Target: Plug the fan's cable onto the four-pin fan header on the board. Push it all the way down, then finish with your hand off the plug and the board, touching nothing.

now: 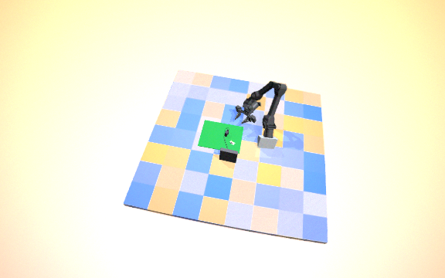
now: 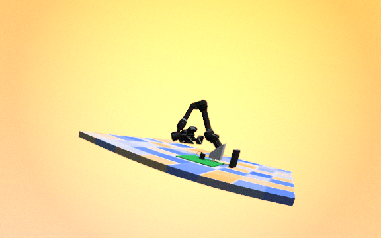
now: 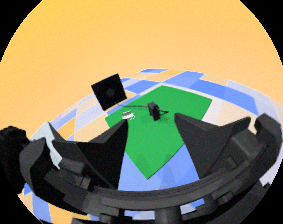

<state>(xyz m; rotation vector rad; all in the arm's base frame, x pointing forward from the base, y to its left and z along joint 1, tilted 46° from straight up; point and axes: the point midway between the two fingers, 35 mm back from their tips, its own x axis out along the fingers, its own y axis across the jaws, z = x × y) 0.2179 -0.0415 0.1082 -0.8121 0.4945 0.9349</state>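
Right now my gripper tip is 8 cm to the right of the dark plug, 7 cm above it and 6 cm short of it. From my gripper tip the other things lie so: white four-pin header 14 cm to the left, 9 cm below; then green board 10 cm to the left, 10 cm below, 9 cm ahead; then black fan 28 cm to the left, 3 cm below.
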